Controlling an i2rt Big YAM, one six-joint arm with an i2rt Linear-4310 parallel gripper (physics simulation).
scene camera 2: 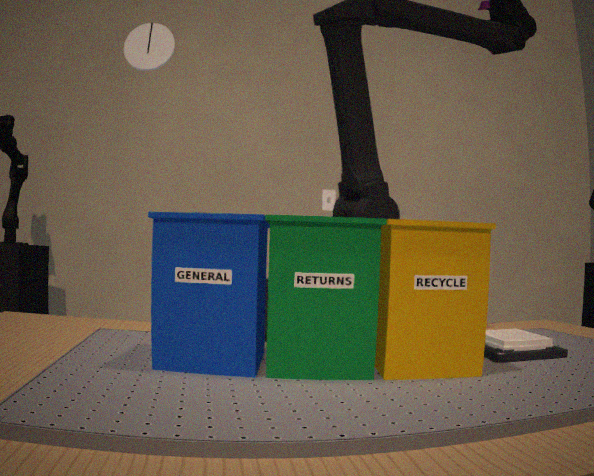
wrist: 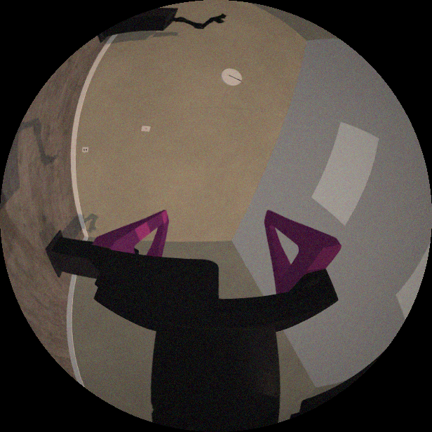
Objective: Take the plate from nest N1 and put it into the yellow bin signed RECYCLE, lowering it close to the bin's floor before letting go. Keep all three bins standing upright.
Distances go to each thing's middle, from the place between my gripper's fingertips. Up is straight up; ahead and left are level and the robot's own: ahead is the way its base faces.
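Scene:
Yellow recycle bin [scene camera 2: 434, 275]: 58 cm ahead of my hand, 28 cm to the right of it and 65 cm below it. Blue general bin [scene camera 2: 208, 286]: far ahead of my hand, far to the right of it and far below it. Going by their middles, of the things named here the blue general bin is the farthest from my gripper. Dark nest [scene camera 2: 489, 352]: far ahead of my hand, far below it and a fair way to the right of it. As for the white plate [scene camera 2: 506, 339], my gripper is 50 cm short of it, 12 cm to the left of it and 73 cm above it.

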